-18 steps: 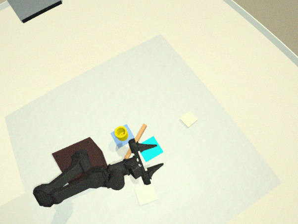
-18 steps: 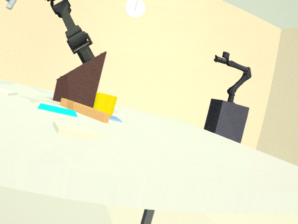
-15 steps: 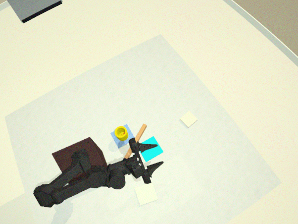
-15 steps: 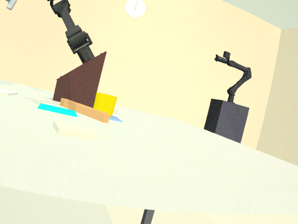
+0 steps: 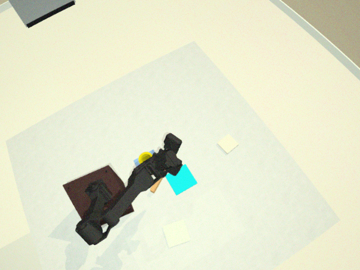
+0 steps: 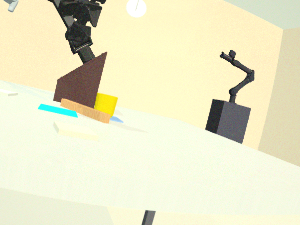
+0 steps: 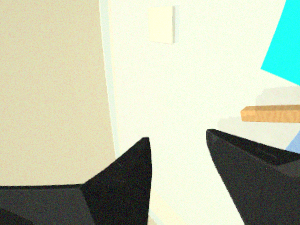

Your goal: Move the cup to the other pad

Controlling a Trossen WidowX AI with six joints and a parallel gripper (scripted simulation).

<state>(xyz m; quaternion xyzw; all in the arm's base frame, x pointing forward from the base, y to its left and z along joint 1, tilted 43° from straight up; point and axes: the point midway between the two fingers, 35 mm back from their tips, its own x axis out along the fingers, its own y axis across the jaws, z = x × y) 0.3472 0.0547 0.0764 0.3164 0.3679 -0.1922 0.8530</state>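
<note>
Right now my gripper tip is 150 mm past the yellow cup, 90 mm to the right of it and 200 mm above it. The rest, counted from my gripper tip: cyan pad: 30 mm behind, 40 mm to the right, 250 mm below; then wooden bar: 90 mm behind, 30 mm to the left, 240 mm below; then red marble: 130 mm behind, 100 mm to the left, 220 mm below.
</note>
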